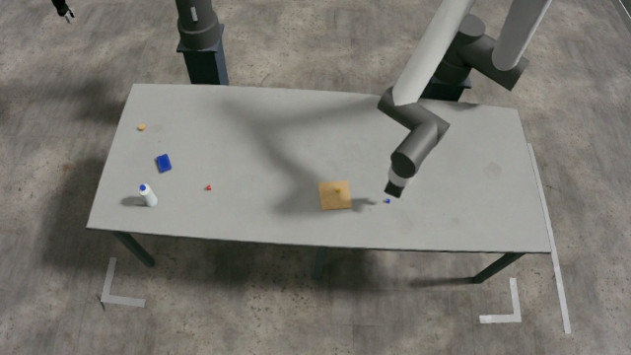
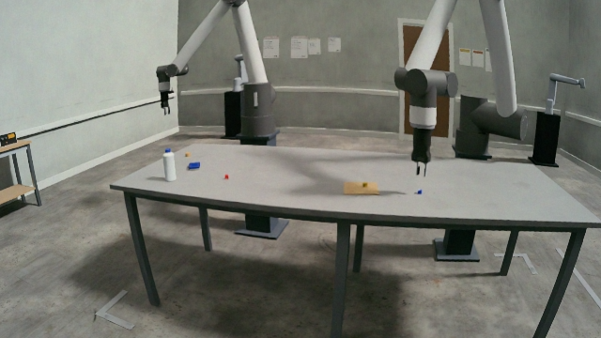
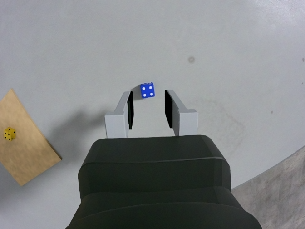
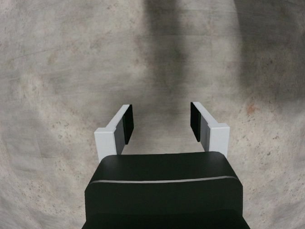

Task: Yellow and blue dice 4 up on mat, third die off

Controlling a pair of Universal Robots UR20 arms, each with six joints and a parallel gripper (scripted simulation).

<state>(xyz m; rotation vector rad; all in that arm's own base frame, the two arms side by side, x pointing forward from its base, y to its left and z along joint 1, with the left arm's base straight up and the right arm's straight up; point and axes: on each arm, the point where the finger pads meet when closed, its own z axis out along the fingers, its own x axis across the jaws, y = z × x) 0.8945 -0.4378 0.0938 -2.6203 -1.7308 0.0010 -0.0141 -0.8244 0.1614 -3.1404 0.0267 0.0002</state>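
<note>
Right now my left hand is 9 cm above the blue die. The rest, counted from my left hand: red die: 7 cm ahead, 83 cm to the right, 9 cm below; yellow die: 1 cm behind, 24 cm to the right, 8 cm below; tan mat: 1 cm ahead, 25 cm to the right, 9 cm below.
</note>
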